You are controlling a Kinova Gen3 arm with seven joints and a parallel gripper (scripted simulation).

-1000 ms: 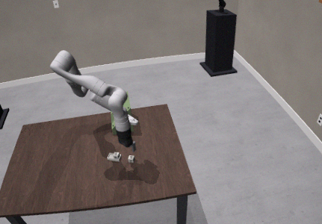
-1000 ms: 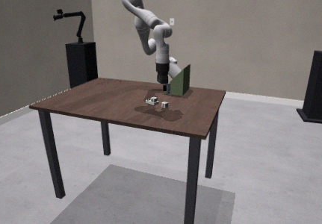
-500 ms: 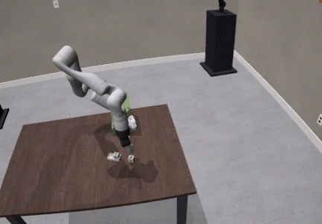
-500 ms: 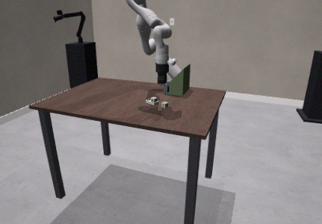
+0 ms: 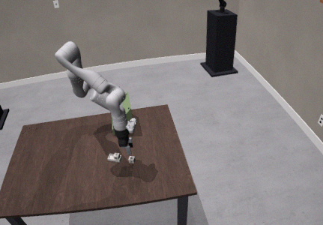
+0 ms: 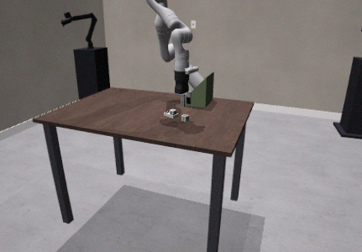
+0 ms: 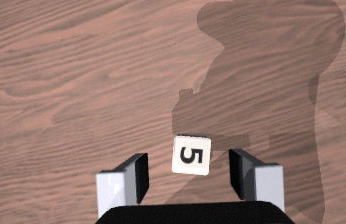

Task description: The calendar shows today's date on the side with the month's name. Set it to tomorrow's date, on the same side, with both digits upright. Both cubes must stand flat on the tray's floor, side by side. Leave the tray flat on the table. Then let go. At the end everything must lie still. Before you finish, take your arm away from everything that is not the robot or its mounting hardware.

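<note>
Right now the digit cube is 90 mm below my hand. Also, from my hand: white calendar tray: 50 mm behind, 100 mm to the right, 100 mm below; then white cube: 40 mm behind, 80 mm to the right, 80 mm below.
</note>
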